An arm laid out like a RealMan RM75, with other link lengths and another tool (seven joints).
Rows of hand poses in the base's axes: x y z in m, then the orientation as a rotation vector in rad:
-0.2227 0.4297 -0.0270 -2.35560 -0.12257 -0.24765
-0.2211 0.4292 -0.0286 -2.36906 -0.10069 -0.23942
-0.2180 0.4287 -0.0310 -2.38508 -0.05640 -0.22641
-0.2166 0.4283 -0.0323 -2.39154 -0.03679 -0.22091
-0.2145 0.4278 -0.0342 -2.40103 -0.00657 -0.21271
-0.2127 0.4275 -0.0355 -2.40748 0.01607 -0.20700
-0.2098 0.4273 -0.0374 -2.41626 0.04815 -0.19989
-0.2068 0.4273 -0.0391 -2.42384 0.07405 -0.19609
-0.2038 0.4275 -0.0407 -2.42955 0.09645 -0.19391
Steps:
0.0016 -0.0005 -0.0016 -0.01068 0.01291 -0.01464
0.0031 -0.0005 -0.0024 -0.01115 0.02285 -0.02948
0.0014 -0.0004 -0.0013 -0.00453 0.00985 -0.01304
0.0021 -0.0005 -0.0019 -0.00679 0.01490 -0.02011
0.0018 -0.0003 -0.0013 -0.00466 0.01077 -0.01511
0.0029 -0.0002 -0.0019 -0.00659 0.01449 -0.02162
0.0030 0.0000 -0.0017 -0.00619 0.01030 -0.01797
0.0030 0.0002 -0.0016 -0.00477 0.00803 -0.01578

